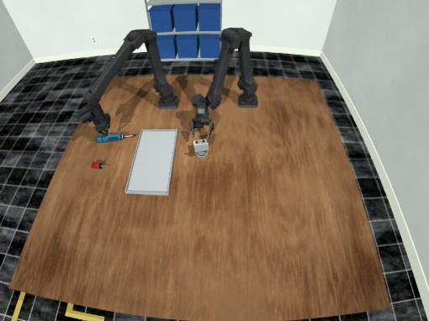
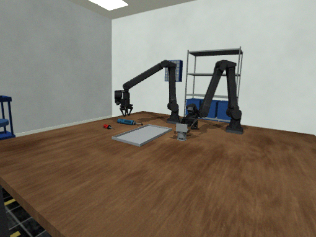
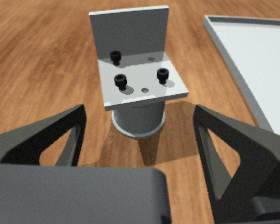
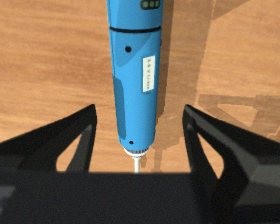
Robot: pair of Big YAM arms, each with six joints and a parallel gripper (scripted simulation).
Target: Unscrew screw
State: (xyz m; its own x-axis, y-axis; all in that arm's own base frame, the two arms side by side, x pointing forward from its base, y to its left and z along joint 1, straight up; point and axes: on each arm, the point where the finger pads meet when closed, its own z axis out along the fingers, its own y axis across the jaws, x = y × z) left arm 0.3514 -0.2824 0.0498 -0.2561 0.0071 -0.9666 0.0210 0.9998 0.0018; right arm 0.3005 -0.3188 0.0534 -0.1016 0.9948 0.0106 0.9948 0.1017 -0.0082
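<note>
Right now my left hand is 4 cm short of the screw and 1 cm to the right of it. From my left hand the other things lie so: flat grey tray: 26 cm to the right, 10 cm ahead, 7 cm below; grey bracket: 6 cm ahead; small red-handled tool: 56 cm to the right, 15 cm ahead, 6 cm below.
</note>
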